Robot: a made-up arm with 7 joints.
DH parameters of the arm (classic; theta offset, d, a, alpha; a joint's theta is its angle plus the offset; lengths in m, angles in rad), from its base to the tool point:
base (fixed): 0 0 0 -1.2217
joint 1: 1.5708 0 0 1.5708
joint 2: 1.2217 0 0 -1.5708
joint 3: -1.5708 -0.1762 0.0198 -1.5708
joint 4: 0 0 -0.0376 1.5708
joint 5: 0 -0.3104 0 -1.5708
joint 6: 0 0 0 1.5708
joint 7: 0 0 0 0
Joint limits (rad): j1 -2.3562..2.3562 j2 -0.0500..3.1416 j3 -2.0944..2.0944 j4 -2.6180..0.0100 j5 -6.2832..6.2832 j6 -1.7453..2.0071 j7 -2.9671..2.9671
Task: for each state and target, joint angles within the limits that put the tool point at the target. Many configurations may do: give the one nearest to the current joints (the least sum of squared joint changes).
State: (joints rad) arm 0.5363 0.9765 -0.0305 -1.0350 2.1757 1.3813 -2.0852
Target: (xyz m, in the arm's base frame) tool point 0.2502 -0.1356 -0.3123
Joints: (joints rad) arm 0.0436 0.1191 -0.5892 -1.3423 2.1757 1.3813 -2.0852
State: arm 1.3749 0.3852 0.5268 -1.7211 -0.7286 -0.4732 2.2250
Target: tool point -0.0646 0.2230 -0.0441
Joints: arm 1.9101 -0.0500 0.9559 -2.5262 -0.7286 -0.4732 2.2250
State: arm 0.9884 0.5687 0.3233 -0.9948 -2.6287 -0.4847 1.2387
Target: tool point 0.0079 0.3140 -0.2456
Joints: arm 1.0163 0.6487 0.4779 -1.5313 -2.6287 -0.4847 1.2387
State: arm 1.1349 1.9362 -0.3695 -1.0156 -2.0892 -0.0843 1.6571
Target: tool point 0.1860 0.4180 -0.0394
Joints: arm 1.0037 2.1937 -0.1755 -0.9752 -2.0892 -0.0843 1.6571
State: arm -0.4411 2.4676 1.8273 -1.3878 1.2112 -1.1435 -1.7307
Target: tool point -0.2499 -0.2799 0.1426
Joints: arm -0.5884 3.1277 1.8188 -1.5112 1.2112 -1.1435 -1.7307
